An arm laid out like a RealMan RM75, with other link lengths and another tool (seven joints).
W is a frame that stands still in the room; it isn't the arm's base.
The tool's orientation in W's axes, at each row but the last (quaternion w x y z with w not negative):
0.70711 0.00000 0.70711 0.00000
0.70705 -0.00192 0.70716 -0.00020
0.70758 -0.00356 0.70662 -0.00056
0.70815 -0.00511 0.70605 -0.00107
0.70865 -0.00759 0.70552 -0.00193
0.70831 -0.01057 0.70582 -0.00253
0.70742 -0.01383 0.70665 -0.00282
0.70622 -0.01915 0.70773 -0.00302
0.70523 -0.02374 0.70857 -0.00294
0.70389 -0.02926 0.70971 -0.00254
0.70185 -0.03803 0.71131 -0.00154
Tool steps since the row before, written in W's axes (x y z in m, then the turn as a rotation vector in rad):
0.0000 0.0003 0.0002 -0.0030 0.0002 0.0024
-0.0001 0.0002 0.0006 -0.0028 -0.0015 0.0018
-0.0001 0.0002 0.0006 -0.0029 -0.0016 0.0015
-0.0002 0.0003 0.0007 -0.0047 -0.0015 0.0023
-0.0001 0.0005 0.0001 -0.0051 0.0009 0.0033
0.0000 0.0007 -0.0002 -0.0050 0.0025 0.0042
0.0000 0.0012 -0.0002 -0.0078 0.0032 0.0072
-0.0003 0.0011 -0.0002 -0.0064 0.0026 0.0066
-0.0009 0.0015 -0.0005 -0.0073 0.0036 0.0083
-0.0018 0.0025 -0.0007 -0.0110 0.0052 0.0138
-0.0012 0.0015 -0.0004 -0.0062 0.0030 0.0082
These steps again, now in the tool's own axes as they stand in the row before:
-0.0002 0.0003 0.0000 -0.0024 0.0002 -0.0030
-0.0006 0.0002 -0.0001 -0.0018 -0.0015 -0.0028
-0.0006 0.0002 -0.0001 -0.0015 -0.0016 -0.0029
-0.0007 0.0003 -0.0002 -0.0023 -0.0015 -0.0047
-0.0001 0.0005 -0.0001 -0.0033 0.0009 -0.0051
0.0002 0.0007 0.0000 -0.0043 0.0025 -0.0050
0.0002 0.0012 0.0000 -0.0073 0.0032 -0.0077
0.0002 0.0011 -0.0003 -0.0067 0.0025 -0.0064
0.0004 0.0015 -0.0009 -0.0084 0.0035 -0.0072
0.0006 0.0026 -0.0017 -0.0139 0.0050 -0.0109
0.0003 0.0016 -0.0011 -0.0083 0.0029 -0.0062

